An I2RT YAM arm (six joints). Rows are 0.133 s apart.
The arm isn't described. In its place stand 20 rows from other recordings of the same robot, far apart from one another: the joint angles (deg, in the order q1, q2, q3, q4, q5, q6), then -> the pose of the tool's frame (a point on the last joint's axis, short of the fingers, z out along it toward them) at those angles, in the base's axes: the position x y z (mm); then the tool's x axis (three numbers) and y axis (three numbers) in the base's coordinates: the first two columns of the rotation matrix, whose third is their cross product.
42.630, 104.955, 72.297, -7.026, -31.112, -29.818 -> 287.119, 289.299, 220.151, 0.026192, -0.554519, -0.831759, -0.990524, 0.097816, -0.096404
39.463, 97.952, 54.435, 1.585, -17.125, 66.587 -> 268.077, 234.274, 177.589, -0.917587, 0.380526, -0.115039, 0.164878, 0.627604, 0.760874
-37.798, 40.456, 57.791, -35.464, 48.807, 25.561 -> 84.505, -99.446, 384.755, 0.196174, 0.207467, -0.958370, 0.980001, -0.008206, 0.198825
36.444, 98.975, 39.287, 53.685, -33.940, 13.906 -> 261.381, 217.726, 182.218, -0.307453, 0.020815, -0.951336, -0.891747, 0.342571, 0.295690
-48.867, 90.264, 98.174, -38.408, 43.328, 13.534 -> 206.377, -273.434, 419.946, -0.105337, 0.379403, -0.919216, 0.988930, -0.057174, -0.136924
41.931, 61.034, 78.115, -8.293, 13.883, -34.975 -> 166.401, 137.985, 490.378, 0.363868, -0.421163, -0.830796, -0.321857, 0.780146, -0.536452
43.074, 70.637, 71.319, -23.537, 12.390, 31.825 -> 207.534, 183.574, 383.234, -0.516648, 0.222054, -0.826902, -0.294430, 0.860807, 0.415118
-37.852, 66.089, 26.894, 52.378, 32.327, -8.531 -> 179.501, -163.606, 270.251, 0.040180, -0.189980, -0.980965, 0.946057, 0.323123, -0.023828
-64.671, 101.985, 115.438, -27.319, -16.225, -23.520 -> 181.900, -361.058, 461.173, -0.394035, -0.063159, -0.916923, 0.648439, 0.687913, -0.326042
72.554, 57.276, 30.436, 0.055, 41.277, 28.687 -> 86.240, 196.087, 233.115, -0.377926, 0.000702, -0.925835, -0.409212, 0.896892, 0.167721
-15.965, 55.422, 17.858, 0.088, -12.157, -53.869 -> 182.139, -44.309, 162.867, -0.432304, -0.697558, -0.571425, -0.408658, 0.716445, -0.565425
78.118, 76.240, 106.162, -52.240, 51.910, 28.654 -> 74.443, 217.729, 507.697, -0.286204, 0.076458, -0.955113, -0.360705, 0.914884, 0.181325
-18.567, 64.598, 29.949, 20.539, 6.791, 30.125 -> 234.192, -83.105, 235.386, 0.013365, 0.521241, -0.853305, 0.483486, 0.743620, 0.461813
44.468, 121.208, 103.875, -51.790, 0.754, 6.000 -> 319.751, 313.212, 221.181, -0.736004, -0.576002, -0.355696, -0.623586, 0.781354, 0.025022
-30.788, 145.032, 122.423, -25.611, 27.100, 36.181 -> 469.338, -298.526, 147.191, -0.094152, 0.667840, -0.738326, 0.956432, 0.266543, 0.119132
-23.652, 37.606, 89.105, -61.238, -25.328, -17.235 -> 25.403, 5.501, 485.728, -0.141000, -0.230615, -0.962775, -0.068451, 0.972434, -0.222904
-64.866, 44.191, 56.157, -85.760, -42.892, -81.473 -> 58.410, -67.452, 310.911, -0.636624, -0.348905, -0.687732, -0.316968, 0.931373, -0.179098
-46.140, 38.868, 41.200, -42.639, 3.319, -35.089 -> 95.755, -102.618, 278.229, -0.798140, 0.002313, -0.602468, 0.356376, 0.808096, -0.469018
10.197, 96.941, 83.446, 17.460, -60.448, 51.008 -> 383.749, 100.493, 383.067, -0.688893, 0.265580, -0.674458, -0.645256, 0.199251, 0.737525
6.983, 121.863, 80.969, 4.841, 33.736, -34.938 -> 466.540, 37.225, 161.709, -0.676214, -0.562636, -0.475579, -0.052081, 0.680443, -0.730948
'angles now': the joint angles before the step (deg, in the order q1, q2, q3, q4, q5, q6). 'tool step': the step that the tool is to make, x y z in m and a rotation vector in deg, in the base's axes. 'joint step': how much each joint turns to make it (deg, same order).
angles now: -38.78, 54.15, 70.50, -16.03, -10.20, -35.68
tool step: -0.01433, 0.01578, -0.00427, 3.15, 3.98, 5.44
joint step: 0.02, -3.06, 0.69, -8.88, -5.42, -0.26
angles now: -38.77, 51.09, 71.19, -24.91, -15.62, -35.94
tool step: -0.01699, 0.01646, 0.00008, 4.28, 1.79, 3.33
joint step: 0.04, -3.05, 1.36, -7.92, -3.52, 1.91
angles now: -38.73, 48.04, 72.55, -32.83, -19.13, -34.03
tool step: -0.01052, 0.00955, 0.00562, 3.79, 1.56, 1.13
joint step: 0.01, -0.60, 3.23, -6.79, -1.44, 1.87
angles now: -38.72, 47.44, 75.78, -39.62, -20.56, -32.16
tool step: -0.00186, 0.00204, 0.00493, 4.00, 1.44, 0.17
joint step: 0.03, 1.26, 3.17, -4.72, -0.63, 2.29
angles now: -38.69, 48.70, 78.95, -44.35, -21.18, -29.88
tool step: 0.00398, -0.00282, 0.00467, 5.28, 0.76, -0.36
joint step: -0.04, 2.35, 3.02, -3.15, -0.65, 3.87
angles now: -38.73, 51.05, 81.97, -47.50, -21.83, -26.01
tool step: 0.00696, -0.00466, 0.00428, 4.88, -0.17, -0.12
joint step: 0.06, 2.47, 2.37, -1.26, -0.99, 4.10
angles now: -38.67, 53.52, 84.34, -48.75, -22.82, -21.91
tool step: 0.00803, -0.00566, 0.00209, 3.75, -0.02, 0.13
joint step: 0.00, 2.31, 1.63, -0.47, -1.06, 2.99
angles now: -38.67, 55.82, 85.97, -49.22, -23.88, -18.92
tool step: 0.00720, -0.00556, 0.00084, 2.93, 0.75, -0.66
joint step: 0.07, 2.15, 1.57, -0.97, 0.07, 2.14
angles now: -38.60, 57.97, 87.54, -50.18, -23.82, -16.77
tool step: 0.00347, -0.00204, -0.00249, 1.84, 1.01, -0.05
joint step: 0.18, 0.86, 0.28, -0.99, -0.08, 0.92
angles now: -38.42, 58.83, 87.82, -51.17, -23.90, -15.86
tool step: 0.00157, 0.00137, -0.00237, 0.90, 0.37, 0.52
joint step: 0.70, -0.03, -0.41, -0.24, -0.02, 0.56
